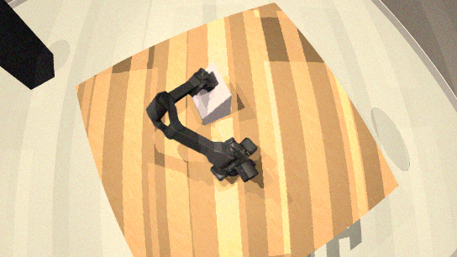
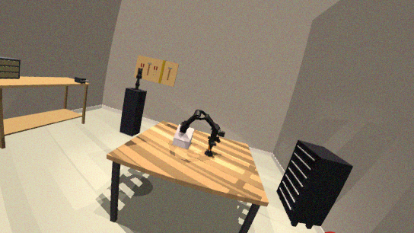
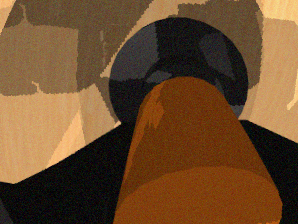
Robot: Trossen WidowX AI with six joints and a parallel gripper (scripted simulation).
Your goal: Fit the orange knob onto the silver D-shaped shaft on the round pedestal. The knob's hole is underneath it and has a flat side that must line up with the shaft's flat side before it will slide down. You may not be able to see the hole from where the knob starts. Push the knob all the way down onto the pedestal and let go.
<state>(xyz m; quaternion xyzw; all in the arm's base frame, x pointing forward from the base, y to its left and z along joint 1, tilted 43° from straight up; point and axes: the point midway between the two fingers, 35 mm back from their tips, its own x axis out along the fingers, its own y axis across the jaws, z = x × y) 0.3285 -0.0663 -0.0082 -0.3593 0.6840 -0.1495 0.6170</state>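
Right now the orange knob is 30 mm above my gripper tip. Round my gripper tip: dark round pedestal 40 mm below.
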